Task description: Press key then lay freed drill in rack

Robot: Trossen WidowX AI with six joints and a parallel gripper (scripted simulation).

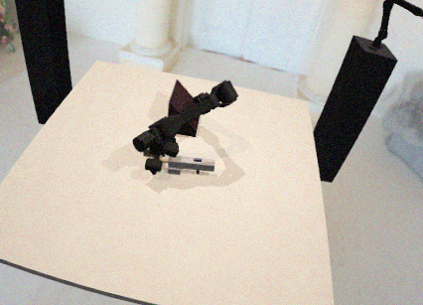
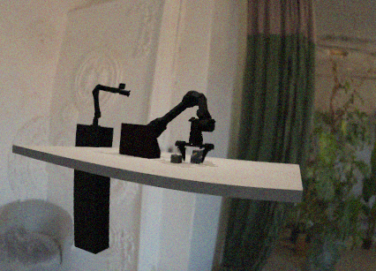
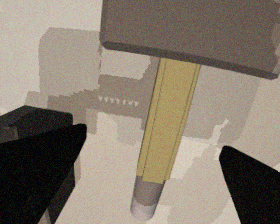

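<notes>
Now: the drill 4 cm to the left of my gripper tip and 4 cm above it. Also, from my gripper tip: dark key 17 cm to the left, 4 cm above, 1 cm behind; then grey rack 8 cm behind, 3 cm to the right, 1 cm above; then grey housing block 14 cm to the left, 4 cm above, 1 cm behind.
</notes>
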